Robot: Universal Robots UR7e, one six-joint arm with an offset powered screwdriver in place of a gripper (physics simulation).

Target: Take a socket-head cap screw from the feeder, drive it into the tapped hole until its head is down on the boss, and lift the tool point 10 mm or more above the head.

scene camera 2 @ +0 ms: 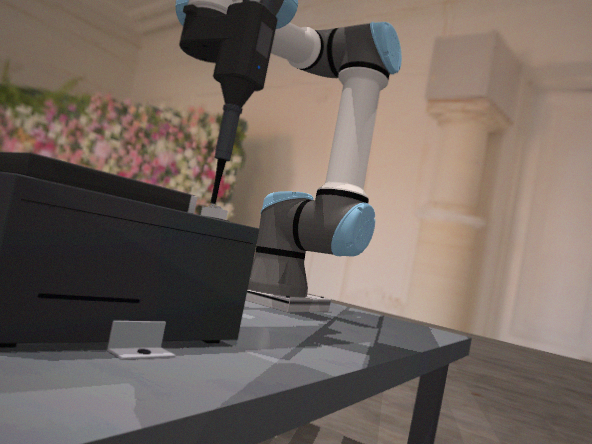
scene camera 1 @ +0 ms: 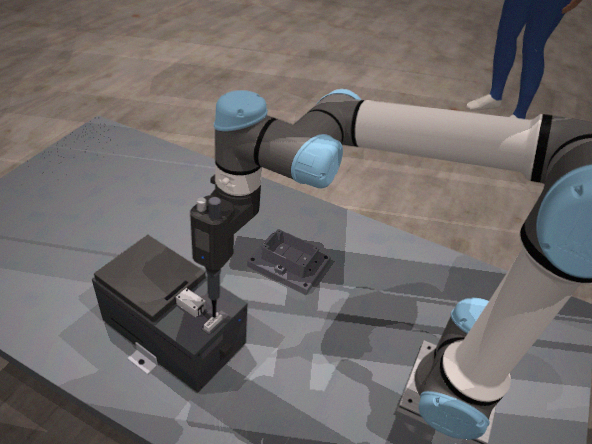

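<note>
My screwdriver (scene camera 1: 214,315) (scene camera 2: 214,202) points down with its thin black bit, slightly tilted in the pictures. Its tip is at the top of the small white pick-up block (scene camera 1: 212,325) (scene camera 2: 214,213) on the dark screw feeder (scene camera 1: 150,324) (scene camera 2: 125,260). The tip seems to touch the block or be just above it. A screw on the bit cannot be made out; the tip is too small to tell. The grey open-topped housing (scene camera 1: 299,263) sits on its base plate behind the feeder, to the right of the tool. Which of its holes is the tapped one cannot be told. It does not show in scene camera 2.
A white unit (scene camera 1: 190,301) stands on the feeder beside the pick-up block. The feeder's raised lid (scene camera 1: 147,275) rises to the left of the tool. A metal bracket (scene camera 1: 142,359) (scene camera 2: 137,337) is at the feeder's foot. A person (scene camera 1: 520,55) stands beyond the table (scene camera 1: 175,200) (scene camera 2: 300,390).
</note>
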